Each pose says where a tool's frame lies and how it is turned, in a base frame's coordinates. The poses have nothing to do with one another.
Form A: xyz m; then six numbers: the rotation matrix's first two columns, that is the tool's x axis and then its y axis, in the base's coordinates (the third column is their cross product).
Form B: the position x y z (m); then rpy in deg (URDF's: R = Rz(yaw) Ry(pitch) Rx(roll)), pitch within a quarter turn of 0, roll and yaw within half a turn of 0. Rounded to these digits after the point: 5 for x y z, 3 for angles.
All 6 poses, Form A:
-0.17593, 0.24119, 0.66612, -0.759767, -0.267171, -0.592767, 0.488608, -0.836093, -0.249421
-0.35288, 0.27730, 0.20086, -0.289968, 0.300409, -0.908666, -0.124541, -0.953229, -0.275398
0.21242, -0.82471, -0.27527, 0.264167, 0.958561, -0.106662, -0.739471, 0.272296, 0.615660
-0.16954, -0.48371, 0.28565, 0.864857, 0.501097, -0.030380, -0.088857, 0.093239, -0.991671
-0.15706, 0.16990, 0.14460, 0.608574, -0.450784, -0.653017, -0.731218, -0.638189, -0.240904
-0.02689, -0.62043, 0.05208, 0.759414, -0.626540, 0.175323, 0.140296, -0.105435, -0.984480
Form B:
-0.17593, 0.24119, 0.66612, -18.041, 36.354, -160.626
-0.35288, 0.27730, 0.20086, -41.269, 65.322, 133.987
0.21242, -0.82471, -0.27527, 38.257, 6.123, 74.592
-0.16954, -0.48371, 0.28565, -82.806, 1.741, 30.088
-0.15706, 0.16990, 0.14460, -161.452, 40.769, -36.528
-0.02689, -0.62043, 0.05208, -89.544, -10.097, -39.524

